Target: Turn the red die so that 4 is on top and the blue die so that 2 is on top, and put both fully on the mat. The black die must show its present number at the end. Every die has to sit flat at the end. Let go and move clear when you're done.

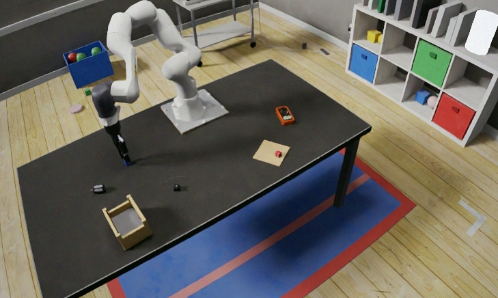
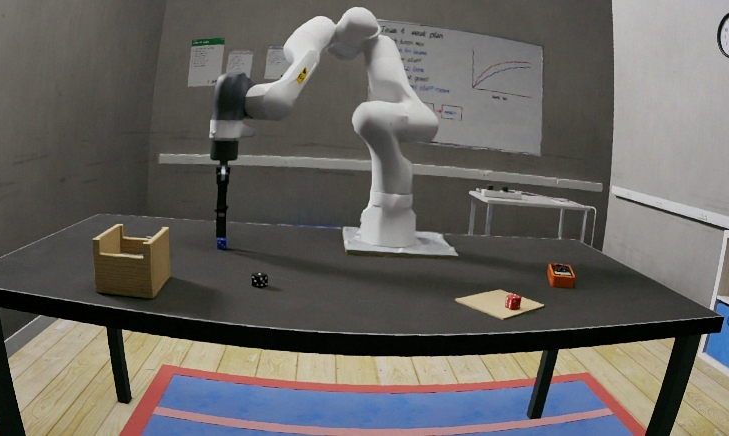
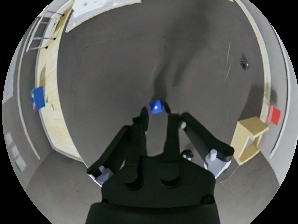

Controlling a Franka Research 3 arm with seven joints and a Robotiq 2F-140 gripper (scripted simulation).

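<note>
The blue die lies 5 cm below my hand. From my hand the other things lie so: dark object 9 cm ahead, 19 cm to the right, 5 cm below; then black die 30 cm ahead, 15 cm to the left, 5 cm below; then wooden box 39 cm ahead, 11 cm to the right, 2 cm below.
</note>
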